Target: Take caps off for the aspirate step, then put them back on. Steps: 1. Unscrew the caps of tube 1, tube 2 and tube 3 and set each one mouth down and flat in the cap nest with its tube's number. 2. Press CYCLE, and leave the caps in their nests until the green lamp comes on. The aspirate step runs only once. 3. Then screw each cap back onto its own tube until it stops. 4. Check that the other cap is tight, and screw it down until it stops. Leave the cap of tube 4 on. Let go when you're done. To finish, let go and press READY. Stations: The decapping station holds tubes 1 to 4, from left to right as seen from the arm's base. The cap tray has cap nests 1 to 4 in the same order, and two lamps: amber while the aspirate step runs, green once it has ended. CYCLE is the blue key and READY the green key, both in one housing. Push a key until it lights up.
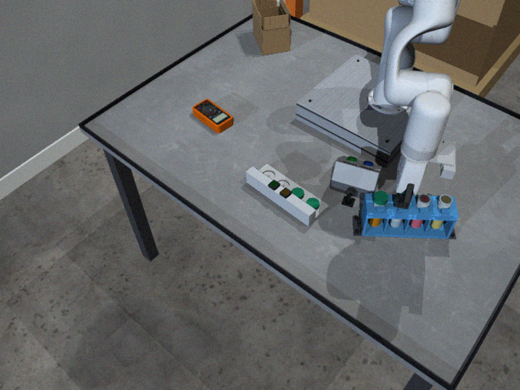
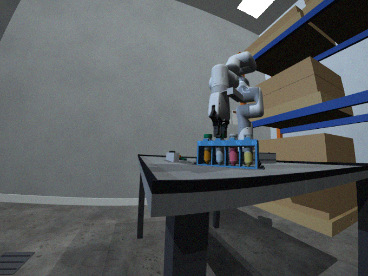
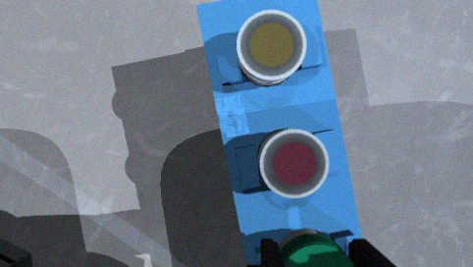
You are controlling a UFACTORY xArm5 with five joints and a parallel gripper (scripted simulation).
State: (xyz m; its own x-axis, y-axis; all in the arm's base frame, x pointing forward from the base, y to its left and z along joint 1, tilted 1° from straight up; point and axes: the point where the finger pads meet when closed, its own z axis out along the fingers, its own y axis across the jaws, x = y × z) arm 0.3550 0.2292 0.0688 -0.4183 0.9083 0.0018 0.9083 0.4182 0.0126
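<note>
The threaded neck lies 1 cm below my hand. From my hand the other things lie so: green key (19 cm to the right, 8 cm behind, 6 cm below); blue key (14 cm to the right, 9 cm behind, 6 cm below); key housing (16 cm to the right, 8 cm below, 7 cm behind).
</note>
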